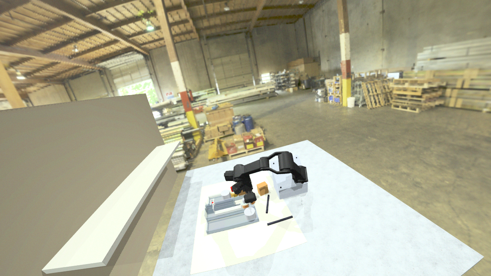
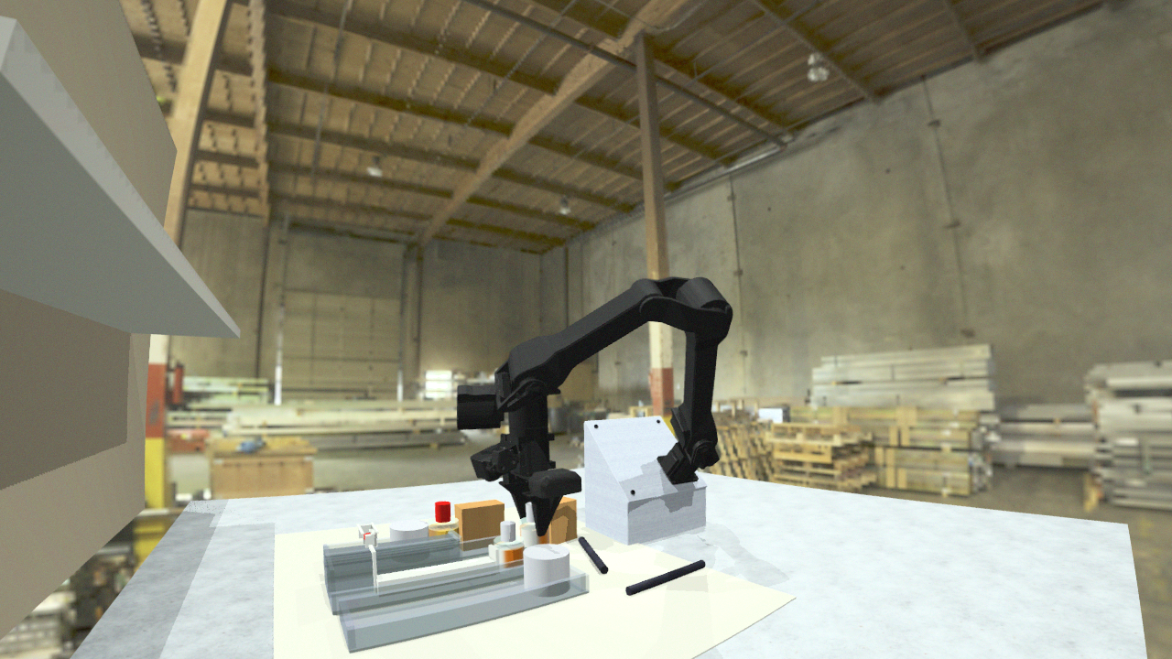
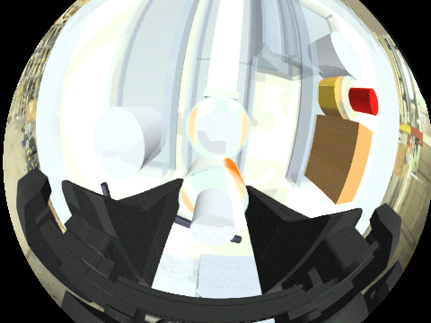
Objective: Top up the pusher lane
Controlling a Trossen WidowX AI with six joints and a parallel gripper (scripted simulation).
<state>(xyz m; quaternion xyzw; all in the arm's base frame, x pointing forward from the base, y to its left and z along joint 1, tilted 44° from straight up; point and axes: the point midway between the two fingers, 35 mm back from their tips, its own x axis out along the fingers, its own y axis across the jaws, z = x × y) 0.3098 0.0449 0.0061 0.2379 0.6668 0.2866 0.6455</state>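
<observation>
Right now the brown box is 4 cm ahead of my gripper tip, 12 cm to the right of it and 2 cm below it. The rest, counted from my gripper tip: white pusher plate 15 cm ahead, 2 cm to the right, 1 cm below; grey lane rack 17 cm ahead, 1 cm to the right, 4 cm below.
</observation>
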